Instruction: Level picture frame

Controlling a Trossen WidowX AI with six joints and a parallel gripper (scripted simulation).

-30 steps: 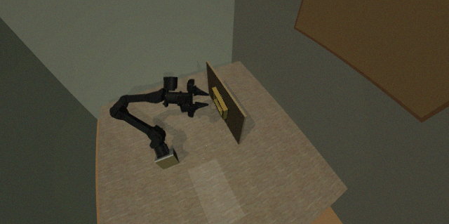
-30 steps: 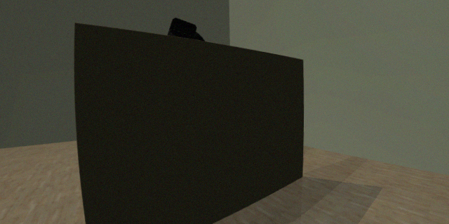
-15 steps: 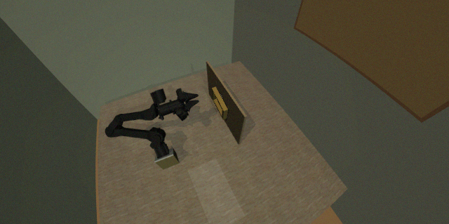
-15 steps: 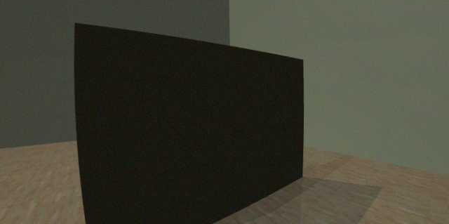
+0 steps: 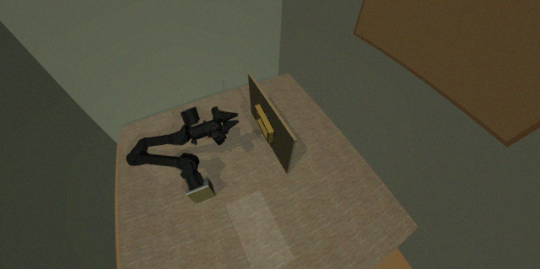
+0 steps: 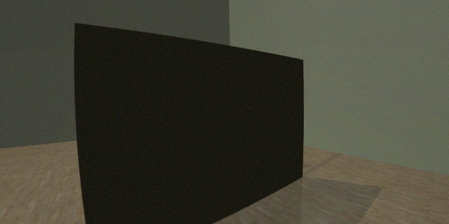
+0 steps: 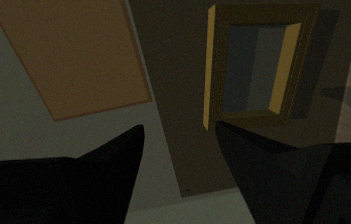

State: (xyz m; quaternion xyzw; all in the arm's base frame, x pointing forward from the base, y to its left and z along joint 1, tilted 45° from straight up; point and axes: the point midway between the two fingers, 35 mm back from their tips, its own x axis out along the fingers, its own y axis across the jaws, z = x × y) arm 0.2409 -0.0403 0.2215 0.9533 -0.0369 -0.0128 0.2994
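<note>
Right now the yellow picture frame is 13 cm ahead of my gripper tip, 1 cm to the right of it and 11 cm below it. Also, from my gripper tip: wall board 14 cm ahead, 12 cm below.
</note>
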